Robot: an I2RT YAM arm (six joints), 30 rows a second.
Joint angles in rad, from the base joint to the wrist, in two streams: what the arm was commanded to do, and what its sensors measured. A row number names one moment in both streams.
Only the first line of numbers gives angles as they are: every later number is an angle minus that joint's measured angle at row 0.
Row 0, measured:
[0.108, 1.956, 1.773, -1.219, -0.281, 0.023]
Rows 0 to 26, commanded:
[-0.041, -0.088, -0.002, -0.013, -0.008, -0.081]
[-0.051, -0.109, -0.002, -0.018, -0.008, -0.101]
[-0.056, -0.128, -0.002, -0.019, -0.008, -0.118]
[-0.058, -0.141, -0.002, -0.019, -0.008, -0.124]
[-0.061, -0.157, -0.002, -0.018, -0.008, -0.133]
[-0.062, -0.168, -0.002, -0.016, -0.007, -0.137]
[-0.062, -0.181, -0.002, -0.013, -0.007, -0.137]
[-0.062, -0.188, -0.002, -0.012, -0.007, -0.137]
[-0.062, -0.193, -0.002, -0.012, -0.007, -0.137]
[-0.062, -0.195, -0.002, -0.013, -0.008, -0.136]
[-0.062, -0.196, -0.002, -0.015, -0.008, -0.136]
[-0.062, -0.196, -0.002, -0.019, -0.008, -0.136]
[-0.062, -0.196, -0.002, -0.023, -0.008, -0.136]
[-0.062, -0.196, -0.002, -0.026, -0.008, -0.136]
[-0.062, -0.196, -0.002, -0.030, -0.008, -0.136]
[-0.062, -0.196, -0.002, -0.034, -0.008, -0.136]
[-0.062, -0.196, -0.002, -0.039, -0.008, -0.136]
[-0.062, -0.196, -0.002, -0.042, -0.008, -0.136]
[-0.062, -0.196, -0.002, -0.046, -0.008, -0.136]
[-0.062, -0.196, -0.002, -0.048, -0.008, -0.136]
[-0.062, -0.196, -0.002, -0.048, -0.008, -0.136]
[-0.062, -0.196, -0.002, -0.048, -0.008, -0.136]
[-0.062, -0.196, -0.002, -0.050, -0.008, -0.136]
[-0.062, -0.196, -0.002, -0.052, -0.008, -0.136]
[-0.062, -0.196, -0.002, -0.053, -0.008, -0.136]
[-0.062, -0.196, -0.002, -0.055, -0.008, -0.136]
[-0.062, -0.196, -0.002, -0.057, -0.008, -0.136]
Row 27, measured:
[-0.057, -0.179, 0.000, -0.052, 0.000, -0.119]
